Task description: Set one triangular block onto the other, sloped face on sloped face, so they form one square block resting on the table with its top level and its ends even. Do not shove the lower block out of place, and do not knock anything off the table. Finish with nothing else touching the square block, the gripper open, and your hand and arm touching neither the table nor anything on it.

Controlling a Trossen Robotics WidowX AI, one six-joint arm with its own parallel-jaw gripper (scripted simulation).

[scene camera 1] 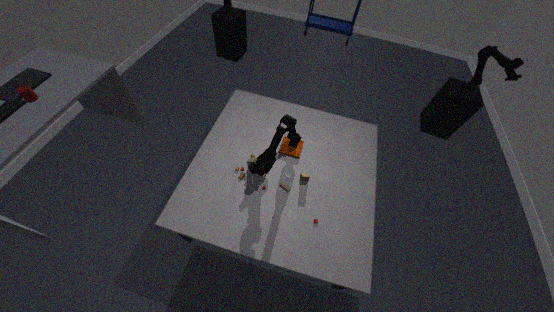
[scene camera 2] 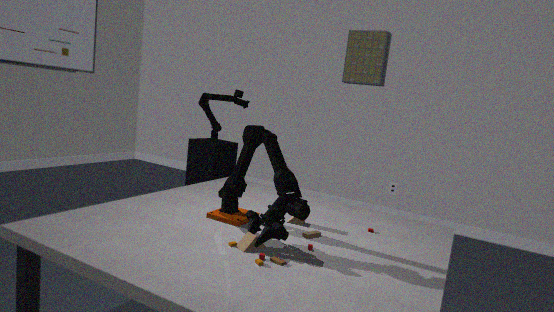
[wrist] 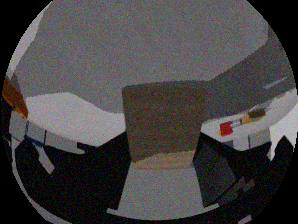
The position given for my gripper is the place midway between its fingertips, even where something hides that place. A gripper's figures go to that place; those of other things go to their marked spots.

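Labels:
A tan triangular block [wrist: 163, 124] is 0.06 m from the lens, while my own gripper [wrist: 162, 131] is 0.10 m from the lens.

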